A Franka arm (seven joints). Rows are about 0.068 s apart.
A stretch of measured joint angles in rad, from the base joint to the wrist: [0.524, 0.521, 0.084, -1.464, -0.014, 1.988, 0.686]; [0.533, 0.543, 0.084, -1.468, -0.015, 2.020, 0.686]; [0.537, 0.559, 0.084, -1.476, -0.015, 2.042, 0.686]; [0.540, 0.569, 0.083, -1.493, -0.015, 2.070, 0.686]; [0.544, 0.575, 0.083, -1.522, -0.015, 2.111, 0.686]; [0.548, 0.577, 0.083, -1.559, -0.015, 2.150, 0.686]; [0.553, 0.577, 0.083, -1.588, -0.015, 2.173, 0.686]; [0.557, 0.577, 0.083, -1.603, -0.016, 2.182, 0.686]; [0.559, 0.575, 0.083, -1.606, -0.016, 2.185, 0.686]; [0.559, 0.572, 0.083, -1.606, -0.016, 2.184, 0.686]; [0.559, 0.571, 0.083, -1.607, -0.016, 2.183, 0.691]
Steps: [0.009, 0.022, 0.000, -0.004, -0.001, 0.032, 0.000]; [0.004, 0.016, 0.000, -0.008, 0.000, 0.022, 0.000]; [0.003, 0.010, -0.001, -0.017, 0.000, 0.028, 0.000]; [0.004, 0.006, 0.000, -0.029, 0.000, 0.041, 0.000]; [0.004, 0.002, 0.000, -0.037, 0.000, 0.039, 0.000]; [0.005, 0.000, 0.000, -0.029, 0.000, 0.023, 0.000]; [0.004, 0.000, 0.000, -0.015, -0.001, 0.009, 0.000]; [0.002, -0.002, 0.000, -0.003, 0.000, 0.003, 0.000]; [0.000, -0.003, 0.000, 0.000, 0.000, -0.001, 0.000]; [0.000, -0.001, 0.000, -0.001, 0.000, -0.001, 0.005]
